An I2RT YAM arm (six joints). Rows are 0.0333 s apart.
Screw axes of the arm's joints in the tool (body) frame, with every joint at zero. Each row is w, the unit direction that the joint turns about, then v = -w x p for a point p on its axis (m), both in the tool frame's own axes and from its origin. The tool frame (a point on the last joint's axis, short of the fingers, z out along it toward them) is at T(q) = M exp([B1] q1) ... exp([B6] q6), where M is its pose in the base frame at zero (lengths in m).
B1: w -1 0 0 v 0 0.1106 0
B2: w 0 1 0 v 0.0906 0 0.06
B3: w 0 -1 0 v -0.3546 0 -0.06
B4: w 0 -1 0 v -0.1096 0 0
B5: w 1 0 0 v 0 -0.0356 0
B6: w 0 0 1 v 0 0 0
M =
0 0 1 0.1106
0 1 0 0
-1 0 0 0.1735
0 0 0 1
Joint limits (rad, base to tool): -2.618..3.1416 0..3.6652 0..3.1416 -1.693..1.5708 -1.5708..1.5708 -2.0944..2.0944
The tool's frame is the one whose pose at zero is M.
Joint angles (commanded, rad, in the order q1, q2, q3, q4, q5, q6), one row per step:
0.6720, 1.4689, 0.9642, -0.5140, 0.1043, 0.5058
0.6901, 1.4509, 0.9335, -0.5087, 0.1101, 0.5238
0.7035, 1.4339, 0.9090, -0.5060, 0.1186, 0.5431
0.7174, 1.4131, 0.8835, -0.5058, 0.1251, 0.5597
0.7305, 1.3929, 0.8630, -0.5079, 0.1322, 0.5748
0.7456, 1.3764, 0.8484, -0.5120, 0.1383, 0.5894
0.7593, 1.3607, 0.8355, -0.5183, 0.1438, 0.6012
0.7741, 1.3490, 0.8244, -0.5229, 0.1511, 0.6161
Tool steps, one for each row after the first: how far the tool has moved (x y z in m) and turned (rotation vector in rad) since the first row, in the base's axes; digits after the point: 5 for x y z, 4 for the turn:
-0.00801, 0.00002, -0.00402, 0.0000, 0.0070, -0.0002
-0.01440, -0.00074, -0.00665, 0.0003, 0.0107, -0.0076
-0.02144, -0.00198, -0.00882, 0.0009, 0.0144, -0.0112
-0.02774, -0.00310, -0.00989, 0.0017, 0.0158, -0.0146
-0.03350, -0.00315, -0.01033, 0.0031, 0.0174, -0.0150
-0.03886, -0.00348, -0.01066, 0.0026, 0.0195, -0.0142
-0.04372, -0.00318, -0.01136, 0.0022, 0.0215, -0.0158

